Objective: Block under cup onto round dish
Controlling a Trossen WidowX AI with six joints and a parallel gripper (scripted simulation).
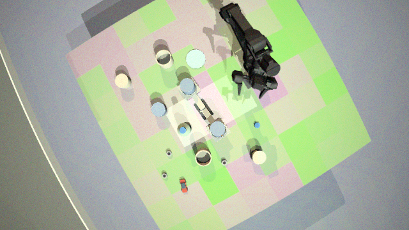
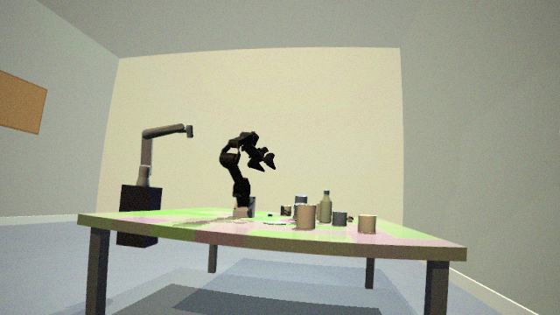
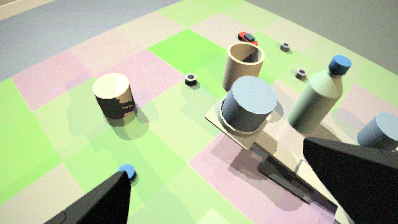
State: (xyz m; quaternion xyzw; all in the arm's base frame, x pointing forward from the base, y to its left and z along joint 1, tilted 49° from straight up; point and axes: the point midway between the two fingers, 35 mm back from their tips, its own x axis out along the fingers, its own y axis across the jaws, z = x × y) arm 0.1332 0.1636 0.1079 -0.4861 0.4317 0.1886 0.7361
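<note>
Now: gripper tip 22 cm above the pale green block, 21 cm to the left of it and 17 cm short of it. The rest, counted from my gripper tip: small balance (23 cm below, 18 cm ahead, 8 cm to the right); blue piece (26 cm below, 16 cm to the left, 1 cm ahead); blue-capped bottle (32 cm ahead, 15 cm below, 6 cm to the right).
</note>
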